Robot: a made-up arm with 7 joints. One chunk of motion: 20 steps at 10 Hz.
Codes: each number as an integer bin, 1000 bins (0 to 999) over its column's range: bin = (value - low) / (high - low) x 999, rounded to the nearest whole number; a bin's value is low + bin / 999 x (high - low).
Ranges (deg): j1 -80.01..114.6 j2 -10..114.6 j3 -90.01..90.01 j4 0..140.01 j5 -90.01..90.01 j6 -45.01..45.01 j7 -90.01..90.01
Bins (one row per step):
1: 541 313 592 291 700 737 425
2: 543 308 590 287 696 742 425
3: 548 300 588 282 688 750 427
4: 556 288 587 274 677 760 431
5: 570 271 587 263 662 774 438
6: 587 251 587 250 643 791 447
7: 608 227 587 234 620 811 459
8: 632 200 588 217 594 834 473
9: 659 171 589 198 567 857 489
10: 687 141 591 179 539 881 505
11: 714 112 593 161 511 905 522
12: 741 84 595 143 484 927 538
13: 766 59 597 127 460 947 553
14: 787 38 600 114 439 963 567
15: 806 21 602 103 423 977 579
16: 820 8 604 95 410 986 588
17: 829 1 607 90 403 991 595
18: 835 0 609 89 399 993 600
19: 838 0 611 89 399 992 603
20: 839 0 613 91 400 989 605
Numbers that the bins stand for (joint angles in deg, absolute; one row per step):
1: 25.38 29.04 16.67 40.78 36.13 21.40 -13.42
2: 25.77 28.42 16.31 40.22 35.41 21.85 -13.42
3: 26.74 27.42 15.95 39.52 33.97 22.57 -13.06
4: 28.30 25.92 15.77 38.40 31.99 23.47 -12.34
5: 31.03 23.80 15.77 36.86 29.28 24.74 -11.08
6: 34.34 21.31 15.77 35.04 25.86 26.27 -9.46
7: 38.43 18.31 15.77 32.80 21.71 28.07 -7.30
8: 43.11 14.94 15.95 30.41 17.03 30.14 -4.78
9: 48.37 11.33 16.13 27.75 12.16 32.21 -1.89
10: 53.82 7.59 16.49 25.09 7.12 34.38 0.99
11: 59.08 3.97 16.85 22.56 2.07 36.54 4.05
12: 64.34 0.48 17.21 20.04 -2.79 38.52 6.94
13: 69.21 -2.64 17.57 17.80 -7.12 40.32 9.64
14: 73.30 -5.26 18.11 15.98 -10.90 41.77 12.16
15: 77.00 -7.38 18.47 14.44 -13.79 43.03 14.33
16: 79.73 -9.00 18.83 13.31 -16.13 43.84 15.95
17: 81.48 -9.88 19.37 12.61 -17.39 44.29 17.21
18: 82.65 -10.00 19.73 12.47 -18.11 44.47 18.11
19: 83.24 -10.00 20.09 12.47 -18.11 44.38 18.65
20: 83.43 -10.00 20.45 12.75 -17.93 44.11 19.01

